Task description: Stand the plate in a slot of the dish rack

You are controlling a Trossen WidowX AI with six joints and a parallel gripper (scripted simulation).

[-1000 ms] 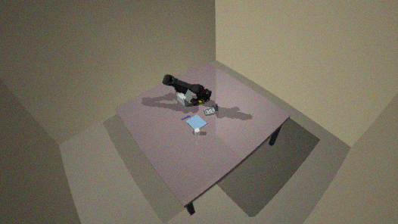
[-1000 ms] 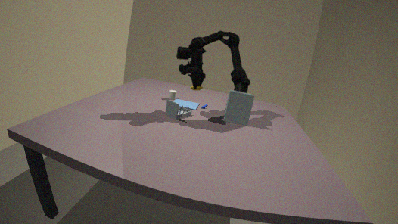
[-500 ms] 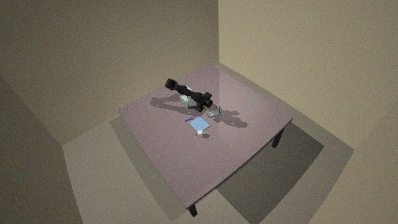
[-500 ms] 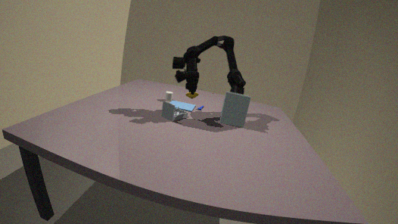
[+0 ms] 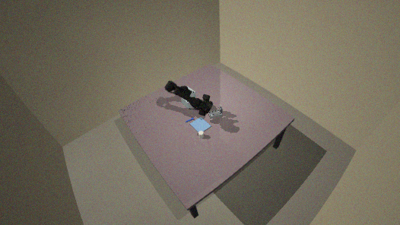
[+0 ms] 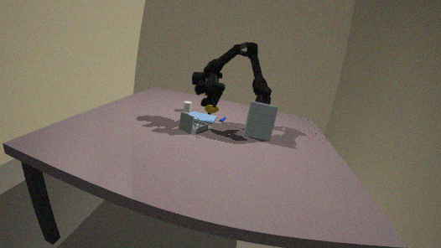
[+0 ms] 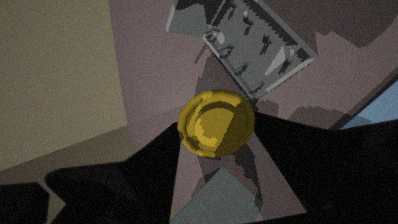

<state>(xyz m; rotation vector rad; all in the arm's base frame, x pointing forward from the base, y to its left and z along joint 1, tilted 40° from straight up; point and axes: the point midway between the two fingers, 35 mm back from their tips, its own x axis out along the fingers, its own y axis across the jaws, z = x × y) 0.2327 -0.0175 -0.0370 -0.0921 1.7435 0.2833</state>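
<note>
The dish rack is 70 mm below my gripper tip, 70 mm ahead of it and 30 mm to the left of it. The rest, counted from my gripper tip: light blue mat 160 mm to the right, 90 mm below, 60 mm ahead; yellow plate 10 mm to the right, 10 mm above; blue spoon 180 mm to the right, 90 mm below, 60 mm behind.
</note>
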